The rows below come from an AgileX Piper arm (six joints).
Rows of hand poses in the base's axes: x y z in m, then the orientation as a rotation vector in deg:
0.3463 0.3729 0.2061 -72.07 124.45 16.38
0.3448 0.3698 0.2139 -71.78 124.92 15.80
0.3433 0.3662 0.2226 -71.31 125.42 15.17
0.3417 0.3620 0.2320 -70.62 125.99 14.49
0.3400 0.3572 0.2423 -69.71 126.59 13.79
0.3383 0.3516 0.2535 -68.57 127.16 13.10
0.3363 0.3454 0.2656 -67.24 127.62 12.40
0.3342 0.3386 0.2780 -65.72 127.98 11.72
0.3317 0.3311 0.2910 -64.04 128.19 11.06
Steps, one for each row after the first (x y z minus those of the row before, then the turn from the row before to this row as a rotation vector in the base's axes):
-0.0015 -0.0031 0.0078 -0.41 0.05 -0.46
-0.0015 -0.0036 0.0087 -0.37 0.01 -0.60
-0.0016 -0.0042 0.0094 -0.34 0.00 -0.78
-0.0017 -0.0048 0.0103 -0.28 -0.03 -0.93
-0.0017 -0.0056 0.0112 -0.17 -0.11 -1.08
-0.0020 -0.0062 0.0121 -0.07 -0.24 -1.17
-0.0021 -0.0068 0.0124 0.05 -0.35 -1.27
-0.0025 -0.0075 0.0130 0.17 -0.49 -1.34

